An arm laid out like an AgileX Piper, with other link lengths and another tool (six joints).
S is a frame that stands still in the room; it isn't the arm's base.
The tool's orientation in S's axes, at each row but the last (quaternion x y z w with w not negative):
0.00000, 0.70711, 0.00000, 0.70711
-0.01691, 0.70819, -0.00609, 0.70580
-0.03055, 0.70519, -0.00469, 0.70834
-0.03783, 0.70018, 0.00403, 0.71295
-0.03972, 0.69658, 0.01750, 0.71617
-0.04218, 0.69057, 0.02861, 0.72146
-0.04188, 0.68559, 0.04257, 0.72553
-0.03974, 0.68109, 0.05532, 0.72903
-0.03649, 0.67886, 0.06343, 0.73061
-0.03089, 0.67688, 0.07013, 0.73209
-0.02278, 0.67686, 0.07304, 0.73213
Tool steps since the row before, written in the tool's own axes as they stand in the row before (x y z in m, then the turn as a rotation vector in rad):
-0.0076, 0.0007, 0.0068, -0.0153, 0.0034, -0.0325
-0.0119, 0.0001, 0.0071, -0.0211, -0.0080, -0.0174
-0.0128, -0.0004, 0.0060, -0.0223, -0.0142, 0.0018
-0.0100, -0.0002, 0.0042, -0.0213, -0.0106, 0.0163
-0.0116, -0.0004, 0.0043, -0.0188, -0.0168, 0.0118
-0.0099, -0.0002, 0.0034, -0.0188, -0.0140, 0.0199
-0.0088, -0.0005, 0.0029, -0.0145, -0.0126, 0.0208
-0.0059, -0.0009, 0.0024, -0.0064, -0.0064, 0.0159
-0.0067, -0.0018, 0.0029, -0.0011, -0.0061, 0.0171
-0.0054, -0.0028, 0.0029, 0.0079, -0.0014, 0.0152
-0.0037, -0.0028, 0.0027, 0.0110, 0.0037, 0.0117
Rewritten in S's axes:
0.0068, 0.0007, 0.0076, -0.0325, 0.0034, 0.0153
0.0071, 0.0006, 0.0119, -0.0172, -0.0076, 0.0214
0.0059, 0.0005, 0.0128, 0.0022, -0.0130, 0.0230
0.0040, 0.0005, 0.0101, 0.0165, -0.0086, 0.0221
0.0040, 0.0003, 0.0117, 0.0126, -0.0152, 0.0196
0.0030, 0.0003, 0.0100, 0.0203, -0.0116, 0.0199
0.0024, -0.0002, 0.0090, 0.0213, -0.0101, 0.0157
0.0021, -0.0007, 0.0060, 0.0162, -0.0044, 0.0074
0.0026, -0.0017, 0.0068, 0.0177, -0.0037, 0.0022
0.0029, -0.0027, 0.0055, 0.0158, 0.0012, -0.0067
0.0028, -0.0027, 0.0037, 0.0119, 0.0060, -0.0097

